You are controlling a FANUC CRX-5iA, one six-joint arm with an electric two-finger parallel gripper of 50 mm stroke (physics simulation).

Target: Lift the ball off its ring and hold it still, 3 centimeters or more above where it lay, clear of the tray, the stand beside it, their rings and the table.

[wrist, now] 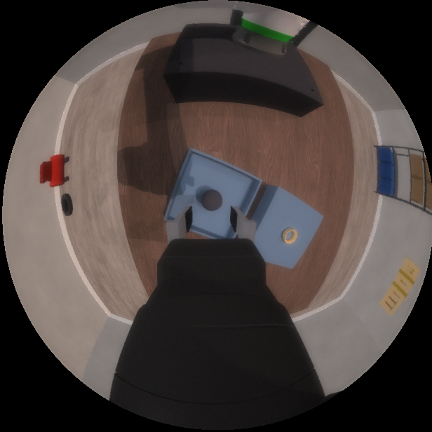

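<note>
A dark grey ball [211, 200] lies inside the blue tray [220, 162], near its middle; the ring under it does not show. My gripper [211, 213] is open, with nothing between its fingers. In the view the two fingertips stand on either side of and a little below the ball, and the fingers look to be above the tray; the exact height cannot be told. The blue stand [295, 210] is beside the tray on the right, with an orange-yellow ring [290, 236] on its top.
The brown wooden table [240, 125] lies under the tray and stand. The dark robot base block [240, 90] is at the top of the view. The tray's raised walls surround the ball. A red object [57, 170], a black tyre-like ring [67, 204] and a shelf with blue bins [385, 171] are farther off.
</note>
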